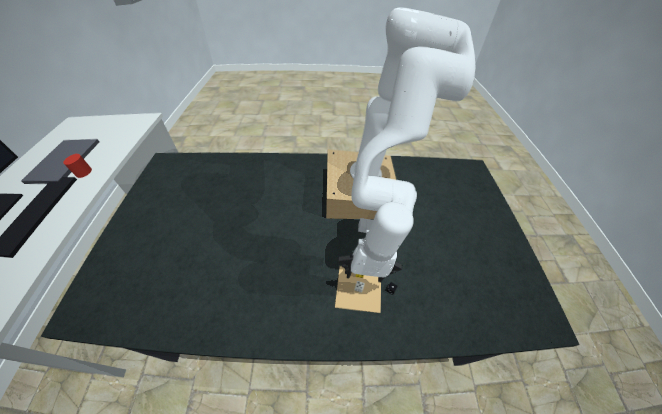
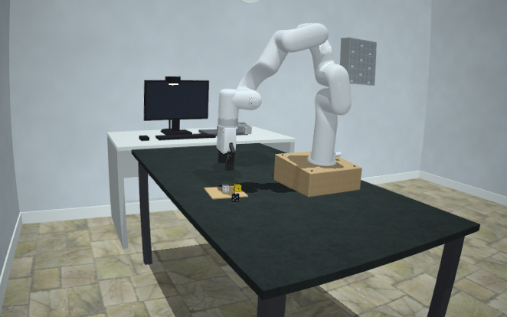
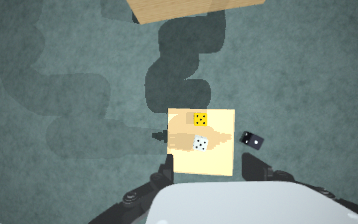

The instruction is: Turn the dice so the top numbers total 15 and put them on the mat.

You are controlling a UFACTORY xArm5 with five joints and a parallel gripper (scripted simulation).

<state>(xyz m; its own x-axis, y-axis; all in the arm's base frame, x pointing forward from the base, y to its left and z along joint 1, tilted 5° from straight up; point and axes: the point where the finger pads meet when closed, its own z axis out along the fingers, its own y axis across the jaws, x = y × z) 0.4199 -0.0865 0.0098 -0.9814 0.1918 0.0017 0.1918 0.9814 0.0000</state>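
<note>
The black die lies 10 mm ahead of my hand, 100 mm to the left of it and 100 mm below it. Also, from my hand: tan mat: 110 mm below; yellow die: 50 mm behind, 10 mm to the left, 100 mm below; white die: 100 mm below.
</note>
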